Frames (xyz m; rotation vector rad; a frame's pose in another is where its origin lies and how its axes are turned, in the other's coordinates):
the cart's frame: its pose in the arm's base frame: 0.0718 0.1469 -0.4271 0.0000 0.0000 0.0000
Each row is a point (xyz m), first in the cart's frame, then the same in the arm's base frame.
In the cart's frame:
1: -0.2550 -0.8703 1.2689
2: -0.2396 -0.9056 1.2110
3: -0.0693 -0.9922 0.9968
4: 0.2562 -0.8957 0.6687
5: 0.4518 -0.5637 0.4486
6: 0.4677 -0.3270 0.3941
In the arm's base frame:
1: -0.1832 -0.7234 0.8418
2: -0.1678 -0.7587 0.7839
3: 0.0025 -0.8453 0.5697
4: 0.3280 -0.7488 0.2416
5: 0.5236 -0.4168 0.0215
6: 0.5395 -0.1801 -0.0330

